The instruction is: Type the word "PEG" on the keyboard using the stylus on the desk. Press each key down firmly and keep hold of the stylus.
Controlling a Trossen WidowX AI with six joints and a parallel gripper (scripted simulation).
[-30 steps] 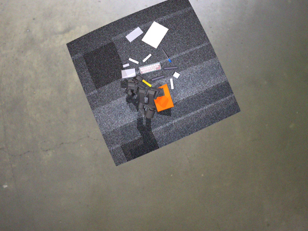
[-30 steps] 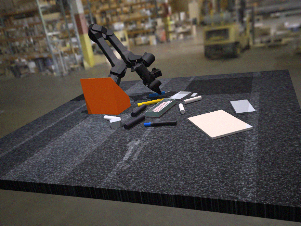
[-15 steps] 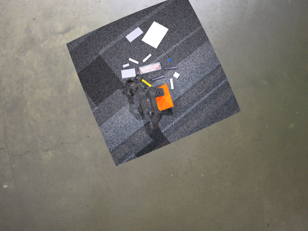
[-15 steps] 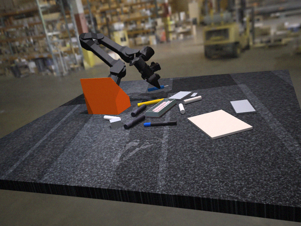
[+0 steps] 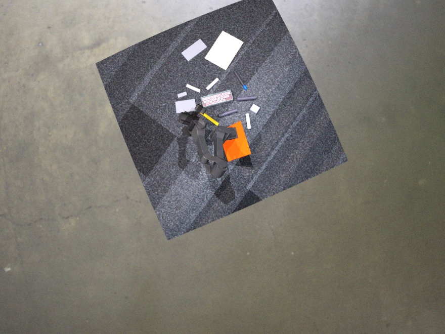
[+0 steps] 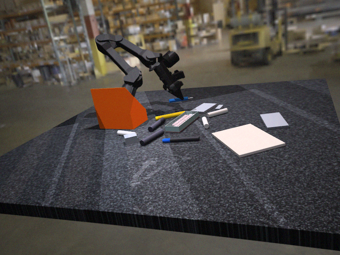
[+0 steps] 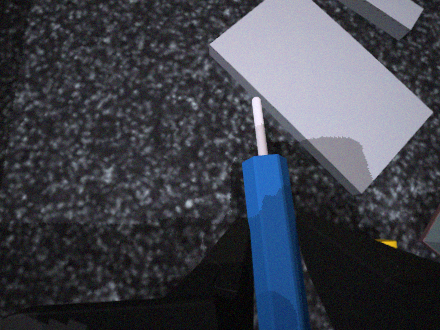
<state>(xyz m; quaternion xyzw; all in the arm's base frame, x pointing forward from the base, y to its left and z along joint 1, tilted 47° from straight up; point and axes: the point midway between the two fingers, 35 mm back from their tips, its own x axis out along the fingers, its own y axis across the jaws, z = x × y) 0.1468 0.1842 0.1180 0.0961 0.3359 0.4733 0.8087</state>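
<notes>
My gripper tip is 100 mm short of the grey pad, 50 mm above it and 20 mm to the right of it. From my gripper tip the other things lie so: yellow cylinder (110 mm to the right, 50 mm below, 20 mm behind); then blue-capped pen (370 mm to the right, 150 mm ahead, 50 mm below); then stylus (10 mm to the left, 10 mm ahead).
</notes>
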